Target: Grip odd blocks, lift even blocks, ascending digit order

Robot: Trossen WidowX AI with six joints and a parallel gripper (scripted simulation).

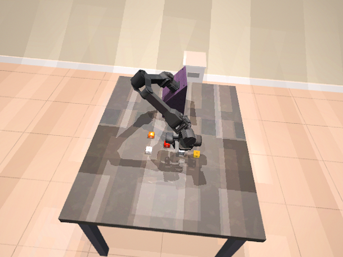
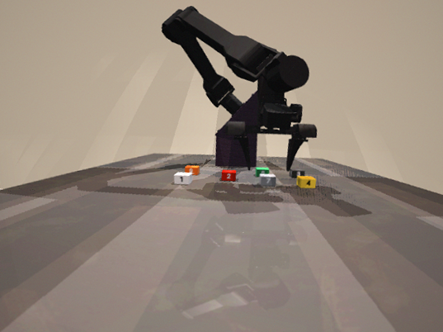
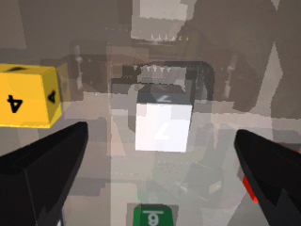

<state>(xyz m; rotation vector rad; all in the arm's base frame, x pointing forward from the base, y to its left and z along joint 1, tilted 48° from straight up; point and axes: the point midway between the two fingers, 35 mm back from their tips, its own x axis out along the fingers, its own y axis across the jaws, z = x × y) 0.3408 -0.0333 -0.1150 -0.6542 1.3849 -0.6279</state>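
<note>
My gripper tip is 20 mm above the grey block marked 7. From my gripper tip the other things lie so: red block marked 2: 40 mm behind, 90 mm to the right, 20 mm below; then green block: 110 mm behind, 20 mm below; then yellow block marked 4: 10 mm ahead, 80 mm to the left, 20 mm below.
</note>
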